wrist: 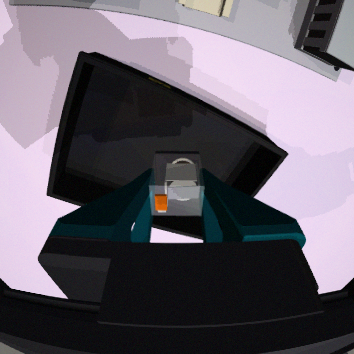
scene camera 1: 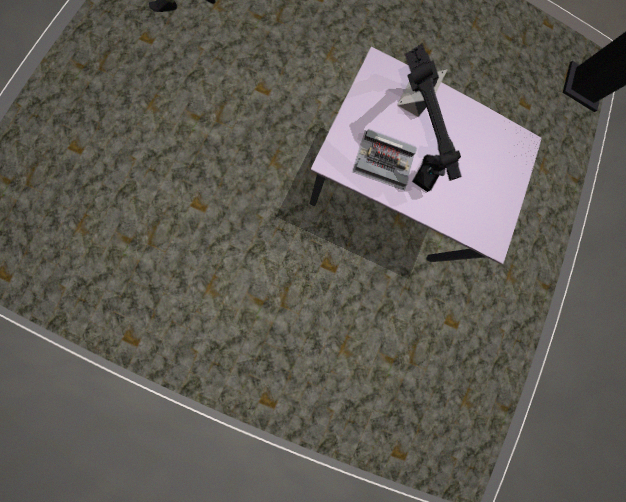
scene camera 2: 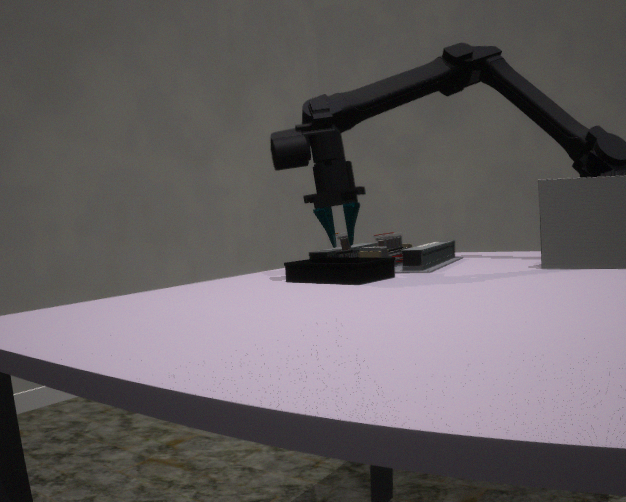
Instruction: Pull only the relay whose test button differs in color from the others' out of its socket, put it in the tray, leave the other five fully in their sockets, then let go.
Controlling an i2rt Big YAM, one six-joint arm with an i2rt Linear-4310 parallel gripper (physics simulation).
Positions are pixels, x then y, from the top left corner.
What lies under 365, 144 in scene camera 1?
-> A grey panel.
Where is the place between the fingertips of my gripper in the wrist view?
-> At 176, 176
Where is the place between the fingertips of my gripper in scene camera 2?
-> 343, 246
